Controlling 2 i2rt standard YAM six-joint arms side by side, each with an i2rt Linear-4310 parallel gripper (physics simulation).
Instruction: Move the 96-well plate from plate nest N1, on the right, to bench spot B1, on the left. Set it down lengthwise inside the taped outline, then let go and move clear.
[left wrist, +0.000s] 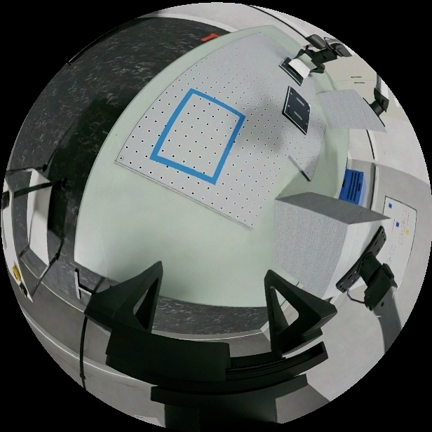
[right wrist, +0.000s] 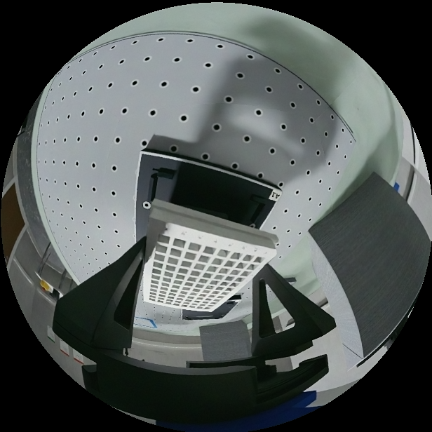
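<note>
The white 96-well plate is between the fingers of my right gripper, which is shut on it. The plate is held above the dark plate nest N1, whose bare base and A1 label show beneath it, and appears slightly tilted in the right wrist view. My left gripper is open and empty, away from the plate. The blue taped outline of bench spot B1 lies on the perforated board with no plate inside it. Part of the plate's underside is hidden.
Another dark nest lies on the perforated board between N1 and the outline. A large grey block stands at the board's edge. Another grey block stands near N1. A blue rack is behind.
</note>
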